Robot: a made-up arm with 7 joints. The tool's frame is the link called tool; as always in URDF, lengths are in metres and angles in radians. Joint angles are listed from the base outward. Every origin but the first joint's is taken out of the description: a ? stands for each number. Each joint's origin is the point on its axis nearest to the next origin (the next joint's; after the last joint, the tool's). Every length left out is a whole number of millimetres.
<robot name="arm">
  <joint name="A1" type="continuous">
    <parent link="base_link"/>
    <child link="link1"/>
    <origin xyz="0 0.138 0" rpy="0 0 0"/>
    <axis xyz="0 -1 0"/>
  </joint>
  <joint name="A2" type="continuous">
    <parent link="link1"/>
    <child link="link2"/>
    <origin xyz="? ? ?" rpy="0 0 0"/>
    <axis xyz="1 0 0"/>
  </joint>
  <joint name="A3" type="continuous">
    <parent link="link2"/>
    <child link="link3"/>
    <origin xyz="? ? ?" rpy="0 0 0"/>
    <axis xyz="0 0 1"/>
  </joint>
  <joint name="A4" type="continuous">
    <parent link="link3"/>
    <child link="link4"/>
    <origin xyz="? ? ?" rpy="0 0 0"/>
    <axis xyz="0 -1 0"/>
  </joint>
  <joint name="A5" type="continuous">
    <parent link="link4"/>
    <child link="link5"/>
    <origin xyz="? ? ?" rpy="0 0 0"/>
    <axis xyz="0 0 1"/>
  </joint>
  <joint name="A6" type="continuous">
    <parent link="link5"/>
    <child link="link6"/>
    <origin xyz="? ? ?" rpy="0 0 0"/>
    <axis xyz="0 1 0"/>
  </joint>
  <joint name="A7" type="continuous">
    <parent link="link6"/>
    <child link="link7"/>
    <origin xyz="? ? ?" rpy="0 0 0"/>
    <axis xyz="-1 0 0"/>
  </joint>
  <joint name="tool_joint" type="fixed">
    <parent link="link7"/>
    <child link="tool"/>
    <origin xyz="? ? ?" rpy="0 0 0"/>
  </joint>
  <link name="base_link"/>
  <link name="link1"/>
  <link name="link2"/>
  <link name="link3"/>
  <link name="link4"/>
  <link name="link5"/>
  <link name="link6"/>
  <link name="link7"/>
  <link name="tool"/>
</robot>
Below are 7 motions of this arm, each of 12 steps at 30 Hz.
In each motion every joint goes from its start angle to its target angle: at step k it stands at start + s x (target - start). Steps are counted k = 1, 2, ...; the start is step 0. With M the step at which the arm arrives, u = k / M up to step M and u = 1 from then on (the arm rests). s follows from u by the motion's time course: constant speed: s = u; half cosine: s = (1 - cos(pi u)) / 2; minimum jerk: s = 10 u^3 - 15 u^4 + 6 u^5.
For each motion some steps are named. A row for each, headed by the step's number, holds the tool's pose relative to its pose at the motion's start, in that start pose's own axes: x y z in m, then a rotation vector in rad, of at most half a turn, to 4 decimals.
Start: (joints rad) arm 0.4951 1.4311 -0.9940 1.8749 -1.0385 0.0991 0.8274
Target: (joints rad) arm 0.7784 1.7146 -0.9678 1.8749 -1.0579 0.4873 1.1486
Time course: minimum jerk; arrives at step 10
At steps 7, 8, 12:
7: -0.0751 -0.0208 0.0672 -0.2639 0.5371 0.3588
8: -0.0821 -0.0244 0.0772 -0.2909 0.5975 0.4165
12: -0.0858 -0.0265 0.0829 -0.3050 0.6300 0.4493

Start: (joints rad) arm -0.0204 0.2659 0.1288 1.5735 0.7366 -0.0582 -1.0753
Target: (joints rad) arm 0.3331 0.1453 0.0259 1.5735 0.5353 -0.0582 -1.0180
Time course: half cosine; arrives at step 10
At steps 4, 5, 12:
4: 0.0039 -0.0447 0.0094 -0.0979 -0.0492 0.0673
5: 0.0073 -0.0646 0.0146 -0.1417 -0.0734 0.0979
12: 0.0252 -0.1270 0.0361 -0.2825 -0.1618 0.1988

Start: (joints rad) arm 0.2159 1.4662 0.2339 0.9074 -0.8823 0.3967 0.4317
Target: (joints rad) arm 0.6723 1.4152 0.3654 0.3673 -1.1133 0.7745 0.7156
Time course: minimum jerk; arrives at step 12
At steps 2, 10, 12:
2: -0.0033 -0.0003 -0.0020 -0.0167 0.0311 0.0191
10: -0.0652 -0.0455 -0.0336 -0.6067 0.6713 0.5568
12: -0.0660 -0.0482 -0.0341 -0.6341 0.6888 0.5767

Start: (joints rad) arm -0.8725 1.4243 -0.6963 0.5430 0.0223 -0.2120 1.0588
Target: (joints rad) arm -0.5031 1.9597 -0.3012 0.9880 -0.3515 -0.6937 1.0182
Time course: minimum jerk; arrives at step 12
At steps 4, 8, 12:
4: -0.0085 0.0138 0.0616 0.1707 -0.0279 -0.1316
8: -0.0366 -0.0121 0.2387 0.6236 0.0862 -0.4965
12: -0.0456 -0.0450 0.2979 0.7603 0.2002 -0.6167

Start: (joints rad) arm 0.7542 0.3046 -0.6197 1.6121 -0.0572 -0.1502 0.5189
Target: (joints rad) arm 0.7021 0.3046 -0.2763 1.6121 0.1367 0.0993 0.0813
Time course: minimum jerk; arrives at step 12
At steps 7, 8, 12:
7: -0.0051 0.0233 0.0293 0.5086 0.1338 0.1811
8: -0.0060 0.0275 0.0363 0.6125 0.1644 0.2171
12: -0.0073 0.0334 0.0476 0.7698 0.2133 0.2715

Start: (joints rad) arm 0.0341 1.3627 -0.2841 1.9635 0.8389 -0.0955 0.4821
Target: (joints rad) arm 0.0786 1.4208 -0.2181 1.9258 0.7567 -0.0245 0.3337
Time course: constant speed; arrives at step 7
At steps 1, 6, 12:
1: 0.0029 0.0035 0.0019 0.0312 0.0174 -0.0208
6: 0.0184 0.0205 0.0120 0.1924 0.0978 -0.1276
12: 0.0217 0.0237 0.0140 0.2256 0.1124 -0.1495

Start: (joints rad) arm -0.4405 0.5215 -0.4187 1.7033 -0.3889 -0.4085 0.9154
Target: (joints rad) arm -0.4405 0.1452 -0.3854 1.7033 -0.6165 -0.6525 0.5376
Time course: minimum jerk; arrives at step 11
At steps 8, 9, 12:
8: 0.0390 0.0136 -0.0841 0.4798 -0.2340 -0.1835
9: 0.0437 0.0159 -0.0915 0.5265 -0.2577 -0.1975
12: 0.0463 0.0171 -0.0954 0.5515 -0.2704 -0.2047

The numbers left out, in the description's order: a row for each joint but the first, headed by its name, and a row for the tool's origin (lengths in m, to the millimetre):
A2: 0 0 0
A3: 0 0 -0.318
A4: 0 0 0
A5: 0 0 -0.193
A6: 0 0 0
A7: 0 0 0
tool: 0 0 0

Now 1 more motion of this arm.
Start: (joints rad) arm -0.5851 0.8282 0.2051 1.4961 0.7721 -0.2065 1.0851
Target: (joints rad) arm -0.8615 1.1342 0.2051 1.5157 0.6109 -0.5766 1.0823
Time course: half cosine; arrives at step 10
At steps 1, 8, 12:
1: 0.0010 0.0001 0.0018 -0.0040 0.0086 -0.0093
8: 0.0440 0.0113 0.0477 -0.2580 0.2695 -0.3209
12: 0.0488 0.0133 0.0504 -0.2976 0.2906 -0.3507

